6 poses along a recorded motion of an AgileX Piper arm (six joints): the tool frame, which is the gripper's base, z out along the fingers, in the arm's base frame.
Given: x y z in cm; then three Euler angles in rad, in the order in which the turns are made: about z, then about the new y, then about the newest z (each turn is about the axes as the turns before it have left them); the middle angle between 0 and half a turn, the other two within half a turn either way.
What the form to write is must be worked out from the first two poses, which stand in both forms.
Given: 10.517 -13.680 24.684 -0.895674 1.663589 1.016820
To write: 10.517 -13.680 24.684 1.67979 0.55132 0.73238
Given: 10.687 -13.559 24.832 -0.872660 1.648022 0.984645
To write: 10.687 -13.559 24.832 1.66341 0.58417 0.74932
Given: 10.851 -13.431 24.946 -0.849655 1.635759 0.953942
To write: 10.851 -13.431 24.946 1.65038 0.61536 0.76715
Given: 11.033 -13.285 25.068 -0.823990 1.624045 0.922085
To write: 11.033 -13.285 25.068 1.63758 0.64764 0.78714
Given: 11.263 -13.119 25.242 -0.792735 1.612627 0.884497
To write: 11.263 -13.119 25.242 1.62485 0.68558 0.81230
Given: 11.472 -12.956 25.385 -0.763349 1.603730 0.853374
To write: 11.472 -12.956 25.385 1.61449 0.71695 0.83617
